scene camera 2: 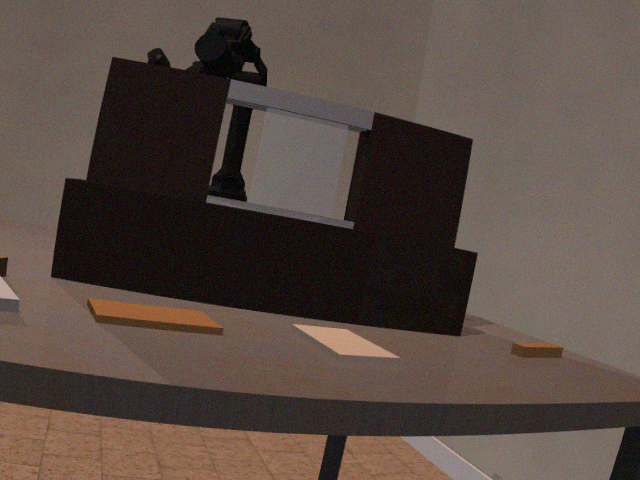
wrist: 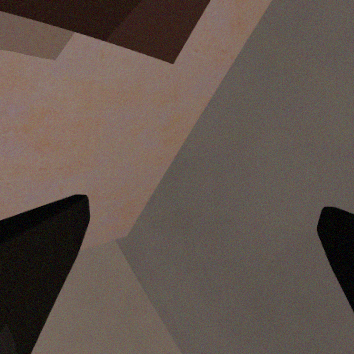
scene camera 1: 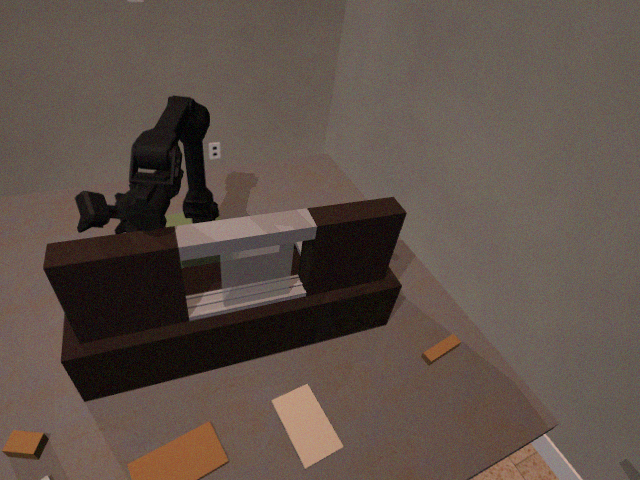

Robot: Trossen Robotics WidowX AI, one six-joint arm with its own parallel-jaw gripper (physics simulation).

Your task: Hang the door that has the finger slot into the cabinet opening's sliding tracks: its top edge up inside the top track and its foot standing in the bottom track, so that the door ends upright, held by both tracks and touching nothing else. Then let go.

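Places are measured from the arm's base along level axes (x ahead, y right, z down), in millimetres.
Pixels of known places: gripper, between the fingertips: [wrist: 205, 213] [scene camera 1: 97, 231].
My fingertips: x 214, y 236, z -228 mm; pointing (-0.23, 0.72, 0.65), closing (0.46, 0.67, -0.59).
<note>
Ahead of a thing's pixels: the offset from my fingertips to its top centre. "spot": to the spot under its first point.
The dark brown cabinet {spot: dx +198, dy -228, dz +210 mm} [scene camera 1: 232, 341] [scene camera 2: 258, 263] stands on the table. Its opening has a pale top track {dx +137, dy -277, dz -71 mm} [scene camera 1: 248, 229] [scene camera 2: 299, 105] and a grooved bottom track {dx +137, dy -277, dz +132 mm} [scene camera 1: 206, 308] [scene camera 2: 279, 212]. A pale grey panel {dx +149, dy -295, dz -44 mm} [scene camera 1: 255, 271] [scene camera 2: 299, 165] shows upright in the opening between the tracks. A lighter strip shows near its top in scene camera 1; I cannot tell whether this is the finger slot, or whether the panel's edges sit in the tracks. My gripper [wrist: 205, 213] is open and empty behind the cabinet; its fingers are hidden in scene camera 2.
A cream plate {dx +391, dy -343, dz +299 mm} [scene camera 1: 307, 426] [scene camera 2: 346, 341], an orange plate {dx +384, dy -73, dz +298 mm} [scene camera 1: 180, 454] [scene camera 2: 155, 314] and a small orange block {dx +328, dy -756, dz +289 mm} [scene camera 1: 440, 349] [scene camera 2: 536, 350] lie before the cabinet. Another orange block {dx +260, dy +200, dz +279 mm} [scene camera 1: 24, 444] lies left. A white piece {spot: dx +465, dy +115, dz +293 mm} [scene camera 2: 7, 297] shows at the left edge. Walls stand behind and right.
</note>
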